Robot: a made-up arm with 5 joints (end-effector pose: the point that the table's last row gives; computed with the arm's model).
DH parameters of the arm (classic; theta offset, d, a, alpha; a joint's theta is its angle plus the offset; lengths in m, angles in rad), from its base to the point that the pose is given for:
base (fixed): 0 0 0.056 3.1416
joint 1: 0 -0.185 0.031 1.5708
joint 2: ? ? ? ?
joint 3: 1.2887 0 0.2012 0
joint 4: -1.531 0.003 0 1.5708
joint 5: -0.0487 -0.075 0 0
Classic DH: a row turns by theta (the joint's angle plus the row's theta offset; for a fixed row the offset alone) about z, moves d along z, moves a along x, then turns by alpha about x.
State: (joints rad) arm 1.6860 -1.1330 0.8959 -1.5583 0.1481
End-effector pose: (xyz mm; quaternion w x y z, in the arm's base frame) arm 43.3 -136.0 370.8 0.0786 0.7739 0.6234 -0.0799
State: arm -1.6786 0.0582 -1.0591 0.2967 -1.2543
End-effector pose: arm 29.7 215.4 494.7 0.4125 0.9047 -0.0725 0.0784
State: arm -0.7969 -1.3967 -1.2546 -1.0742 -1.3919
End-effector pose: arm -153.4 -210.0 268.3 0.8355 -0.4261 0.2069 -0.2786
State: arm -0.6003 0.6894 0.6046 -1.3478 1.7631
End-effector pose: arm 254.1 139.3 52.5 0.2763 -0.3838 -0.6161 0.6299
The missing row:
joint 2: -1.3285 0 0.0917 0
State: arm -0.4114 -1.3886 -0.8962 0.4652 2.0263
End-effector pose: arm -136.5 -80.7 442.2 0.0456 0.7000 0.7033 0.1154
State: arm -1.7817 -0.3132 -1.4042 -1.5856 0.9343
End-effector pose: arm 71.2 -85.5 462.1 0.1790 -0.2806 0.5839 0.7405
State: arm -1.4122 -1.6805 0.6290 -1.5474 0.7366
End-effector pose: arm 48.1 -30.4 414.4 0.2446 -0.3085 0.8143 0.4265
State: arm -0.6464 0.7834 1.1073 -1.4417 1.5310
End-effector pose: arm 151.1 75.5 6.6 0.4107 -0.2159 -0.4862 0.7405
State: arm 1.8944 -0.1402 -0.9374 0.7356 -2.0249
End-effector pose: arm -4.5 -189.8 482.2 0.2315 -0.0731 0.8138 0.5280
